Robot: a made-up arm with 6 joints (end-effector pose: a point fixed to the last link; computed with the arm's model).
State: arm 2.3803 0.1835 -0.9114 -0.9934 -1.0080 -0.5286
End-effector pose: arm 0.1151 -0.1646 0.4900 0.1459 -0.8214 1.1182
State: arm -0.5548 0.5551 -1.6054 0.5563 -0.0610 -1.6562
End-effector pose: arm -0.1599 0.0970 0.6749 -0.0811 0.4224 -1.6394
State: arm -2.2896 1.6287 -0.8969 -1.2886 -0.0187 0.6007
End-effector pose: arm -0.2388 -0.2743 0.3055 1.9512 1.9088 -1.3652
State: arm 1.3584 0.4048 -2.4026 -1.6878 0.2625 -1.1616
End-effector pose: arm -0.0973 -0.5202 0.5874 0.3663 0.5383 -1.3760
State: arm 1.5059 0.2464 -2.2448 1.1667 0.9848 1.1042
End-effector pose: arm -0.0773 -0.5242 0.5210 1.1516 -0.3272 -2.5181
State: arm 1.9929 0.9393 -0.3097 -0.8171 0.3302 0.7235
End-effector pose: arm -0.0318 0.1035 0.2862 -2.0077 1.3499 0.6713
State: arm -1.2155 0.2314 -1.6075 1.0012 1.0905 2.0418
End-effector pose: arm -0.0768 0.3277 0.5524 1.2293 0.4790 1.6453
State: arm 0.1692 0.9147 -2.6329 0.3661 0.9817 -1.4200
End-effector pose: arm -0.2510 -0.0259 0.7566 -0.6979 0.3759 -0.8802
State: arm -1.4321 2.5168 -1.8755 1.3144 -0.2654 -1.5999
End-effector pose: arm 0.0762 -0.6482 0.1338 1.3973 1.8515 -1.2539
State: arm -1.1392 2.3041 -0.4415 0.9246 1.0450 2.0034
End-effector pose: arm 0.1333 -0.1966 0.0520 -1.7167 0.9641 0.1278
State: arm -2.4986 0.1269 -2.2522 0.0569 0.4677 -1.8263
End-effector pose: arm 0.4667 0.3478 0.4731 0.1019 0.1835 2.0008
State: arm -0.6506 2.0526 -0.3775 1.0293 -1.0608 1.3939
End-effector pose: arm 0.1926 -0.1994 0.1116 2.0935 0.0800 -0.1885
